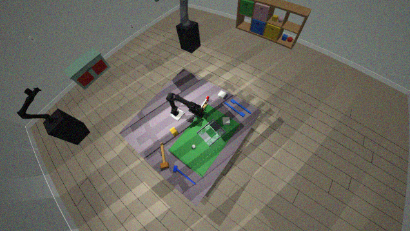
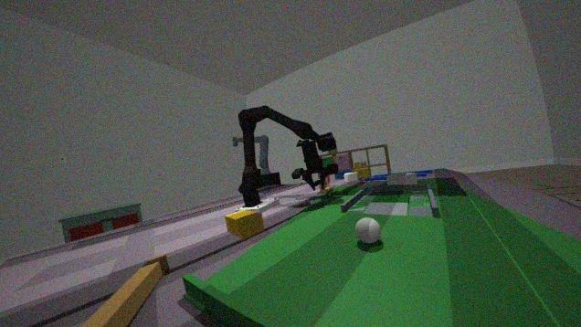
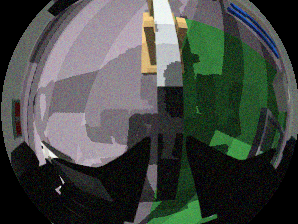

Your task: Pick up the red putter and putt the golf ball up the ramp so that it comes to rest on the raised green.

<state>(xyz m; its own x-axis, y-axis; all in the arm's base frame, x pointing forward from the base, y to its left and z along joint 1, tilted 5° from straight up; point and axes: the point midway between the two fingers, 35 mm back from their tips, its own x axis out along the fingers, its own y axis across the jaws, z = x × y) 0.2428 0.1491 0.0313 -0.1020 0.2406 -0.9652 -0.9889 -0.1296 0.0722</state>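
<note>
Now: gripper tip 350 mm to the left of the yellow cube, 80 mm past it and 10 mm above it. The rest, counted from my gripper tip: green mat: 240 mm ahead, 180 mm to the right, 30 mm below; then white golf ball: 340 mm to the right, 220 mm ahead, 10 mm below; then blue putter: 640 mm to the right, 320 mm ahead, 20 mm below.
</note>
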